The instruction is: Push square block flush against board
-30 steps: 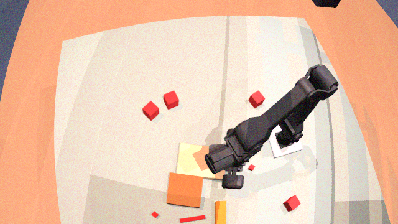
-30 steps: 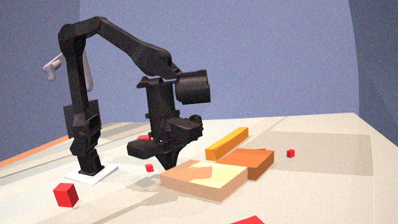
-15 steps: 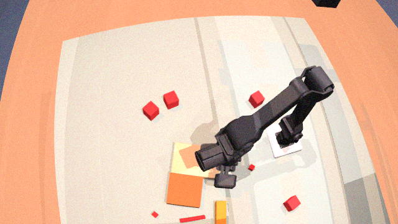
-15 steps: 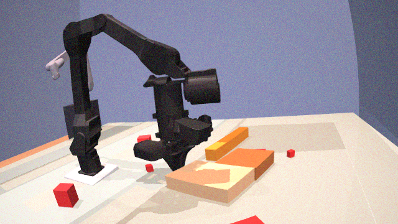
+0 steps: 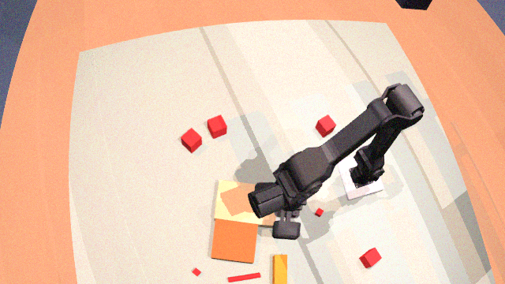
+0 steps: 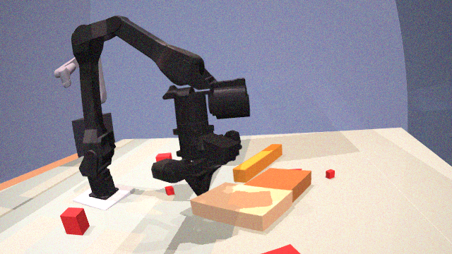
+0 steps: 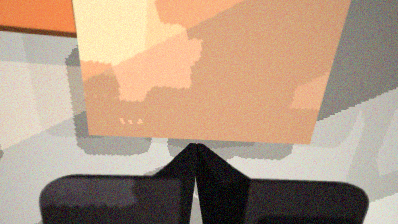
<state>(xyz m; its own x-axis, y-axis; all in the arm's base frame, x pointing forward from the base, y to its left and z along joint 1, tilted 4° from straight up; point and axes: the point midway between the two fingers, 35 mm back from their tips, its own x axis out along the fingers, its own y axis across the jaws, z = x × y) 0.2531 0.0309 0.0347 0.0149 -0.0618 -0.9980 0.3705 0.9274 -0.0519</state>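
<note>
Now: gripper tip 14 cm short of the square block, 5 cm to the right of it and 1 cm below it. Round my gripper tip: red rod 14 cm ahead, 15 cm to the left; orange-yellow bar 7 cm ahead, 22 cm to the left, 1 cm above.
</note>
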